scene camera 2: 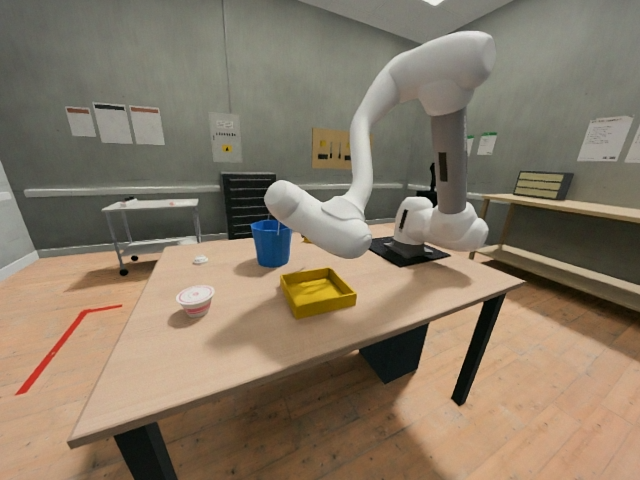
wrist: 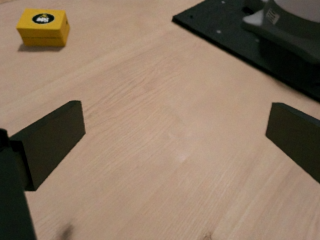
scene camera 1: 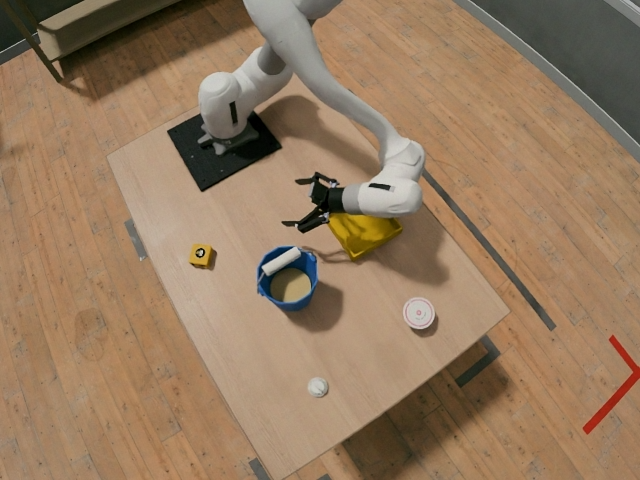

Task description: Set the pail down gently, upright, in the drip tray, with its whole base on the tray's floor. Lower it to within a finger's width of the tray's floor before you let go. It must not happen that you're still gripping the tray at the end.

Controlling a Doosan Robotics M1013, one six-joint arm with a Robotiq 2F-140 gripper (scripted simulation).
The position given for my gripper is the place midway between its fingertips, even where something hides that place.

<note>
I see my gripper [scene camera 1: 290,202], a yellow drip tray [scene camera 2: 312,292] and a blue pail [scene camera 2: 272,250].
The yellow drip tray also shows in scene camera 1 [scene camera 1: 358,235]. My gripper shows as well in the wrist view [wrist: 175,118]. The wrist view misses the yellow drip tray: it is out of frame. The wrist view misses the blue pail: it is out of frame.
</note>
